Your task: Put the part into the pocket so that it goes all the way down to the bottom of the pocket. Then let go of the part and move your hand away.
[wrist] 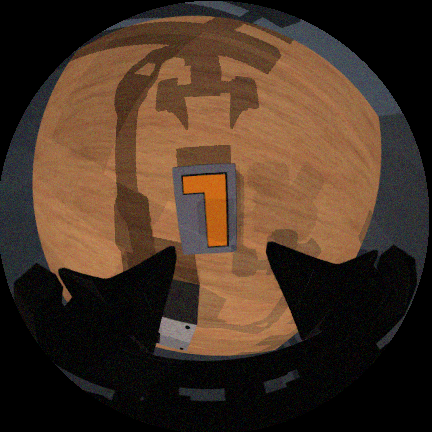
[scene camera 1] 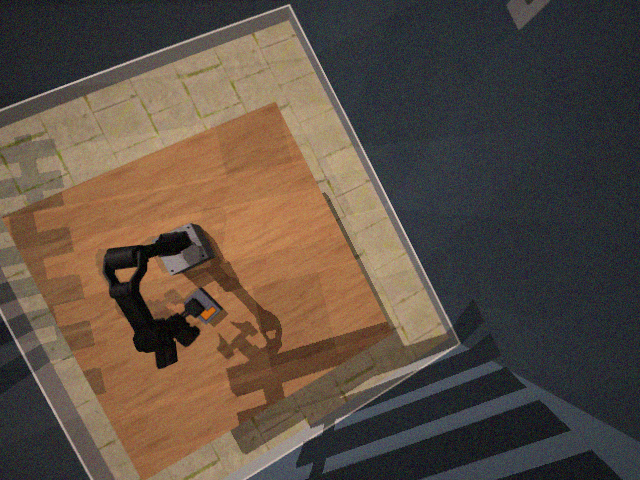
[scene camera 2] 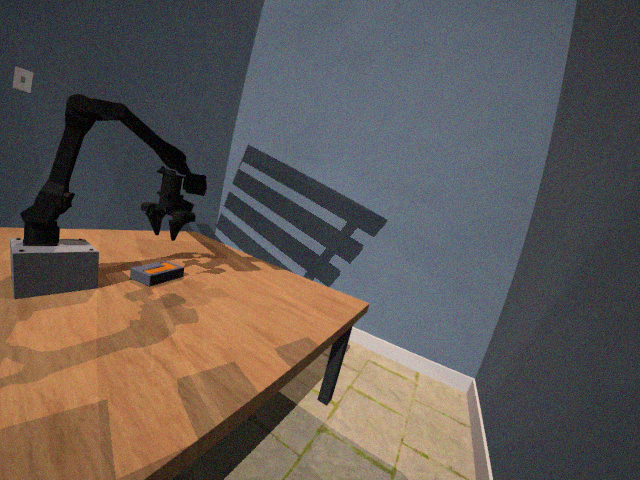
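Seen in the pictures: gripper, fingertip midpoint: [wrist: 221,249] [scene camera 1: 189,315] [scene camera 2: 164,237]; arm's base, origin of the base link: [scene camera 1: 181,241] [scene camera 2: 40,243].
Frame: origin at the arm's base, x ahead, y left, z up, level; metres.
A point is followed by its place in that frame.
Observation:
The orange L-shaped part [scene camera 1: 208,313] {y -0.053, x 0.328, z -0.070 m} [scene camera 2: 161,268] {y -0.074, x 0.294, z -0.070 m} [wrist: 216,215] {y -0.081, x 0.288, z -0.070 m} lies in the pocket of the grey block, with a thin dark gap around it in the wrist view. Its top looks about level with the block's top face. The grey block [scene camera 1: 205,295] {y -0.032, x 0.250, z -0.070 m} [scene camera 2: 139,275] {y -0.089, x 0.222, z -0.081 m} [wrist: 191,225] {y -0.049, x 0.263, z -0.069 m} rests flat on the table. My gripper [scene camera 2: 164,237] {y -0.077, x 0.293, z 0.038 m} [wrist: 221,249] {y -0.077, x 0.293, z 0.038 m} is open and empty, and it hangs well above the block, apart from the part. In scene camera 1 the arm covers one corner of the block. The pocket's bottom is hidden under the part.
The arm's grey base box [scene camera 1: 175,264] {y -0.060, x 0.080, z 0.001 m} [scene camera 2: 54,271] {y -0.100, x 0.022, z -0.045 m} [wrist: 177,332] {y -0.068, x 0.061, z 0.002 m} stands on the wooden table [scene camera 1: 258,206] {y 0.342, x -0.031, z -0.105 m} [scene camera 2: 248,330] {y -0.475, x 0.346, z -0.105 m} [wrist: 310,125] {y -0.218, x 0.519, z -0.105 m} near the block. Shadows of the arm and of other shapes fall across the table. A table edge shows in scene camera 2.

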